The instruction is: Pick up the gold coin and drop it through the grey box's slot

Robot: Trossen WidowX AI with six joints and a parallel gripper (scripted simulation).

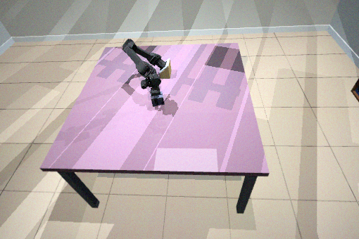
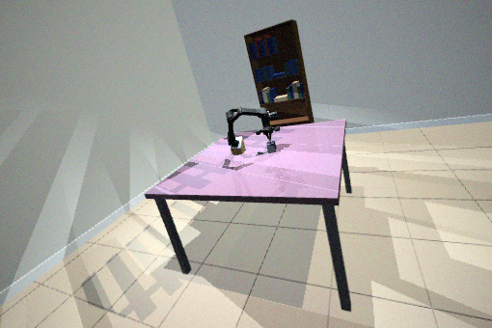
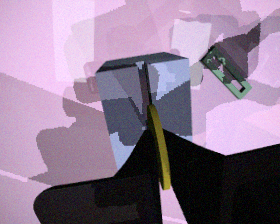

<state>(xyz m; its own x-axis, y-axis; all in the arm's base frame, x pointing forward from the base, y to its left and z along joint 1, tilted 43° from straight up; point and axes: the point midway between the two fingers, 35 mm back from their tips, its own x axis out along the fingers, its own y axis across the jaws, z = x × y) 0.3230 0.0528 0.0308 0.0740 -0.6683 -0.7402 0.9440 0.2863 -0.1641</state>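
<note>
My gripper tip is now 10 mm above the gold coin.
</note>
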